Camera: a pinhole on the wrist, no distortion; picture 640 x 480 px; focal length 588.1 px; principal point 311.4 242.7 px. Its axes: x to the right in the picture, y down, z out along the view. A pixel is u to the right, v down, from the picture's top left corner.
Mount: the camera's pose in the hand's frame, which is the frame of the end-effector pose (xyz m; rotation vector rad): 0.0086 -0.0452 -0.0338 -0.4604 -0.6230 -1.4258
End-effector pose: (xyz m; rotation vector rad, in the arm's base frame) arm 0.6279 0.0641 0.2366 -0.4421 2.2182 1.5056
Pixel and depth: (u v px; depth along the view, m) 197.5 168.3 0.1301
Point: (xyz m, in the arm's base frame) 0.6300 0.1292 0.2777
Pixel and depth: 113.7 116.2 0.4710
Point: 0.6195 0.4008 0.5370
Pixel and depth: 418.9 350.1 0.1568
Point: 0.6116 0.1754 0.2213
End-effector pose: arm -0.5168 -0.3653 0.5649 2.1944 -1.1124 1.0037
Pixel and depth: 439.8 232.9 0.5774
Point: -0.5397 -0.7907 0.2329
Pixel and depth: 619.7 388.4 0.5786
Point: -0.3288 -0.8860 0.2681
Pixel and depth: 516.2 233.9 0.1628
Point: -0.4844 -0.4545 0.4792
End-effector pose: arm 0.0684 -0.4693 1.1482 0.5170 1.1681 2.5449
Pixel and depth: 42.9 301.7 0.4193
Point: 0.1040 -0.5968 1.5336
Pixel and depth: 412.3 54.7 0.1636
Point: 0.1661 -0.4450 1.2244
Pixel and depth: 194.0 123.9 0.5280
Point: 0.3019 -0.5686 1.5706
